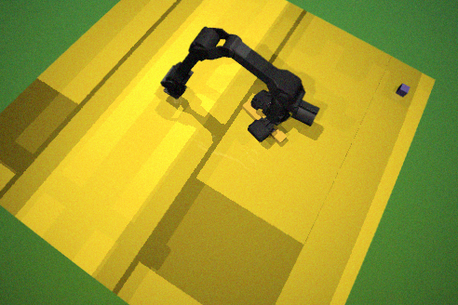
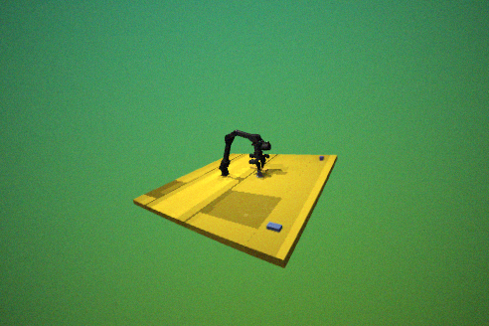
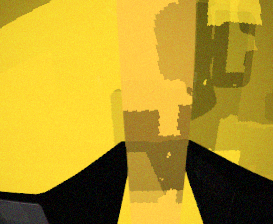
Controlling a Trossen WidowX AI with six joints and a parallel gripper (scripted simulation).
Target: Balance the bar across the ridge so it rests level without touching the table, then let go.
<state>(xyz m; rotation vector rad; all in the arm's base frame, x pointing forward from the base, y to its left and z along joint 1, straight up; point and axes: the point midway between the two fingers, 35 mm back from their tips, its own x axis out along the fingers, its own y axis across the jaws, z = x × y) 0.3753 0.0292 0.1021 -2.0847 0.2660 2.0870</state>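
Right now the flat tan bar is 30 mm behind my gripper tip and 10 mm to the left of it. Also, from my gripper tip: blue flat block: 530 mm to the right, 360 mm ahead, 60 mm below; then purple cube: 470 mm to the left, 360 mm ahead, 50 mm below.
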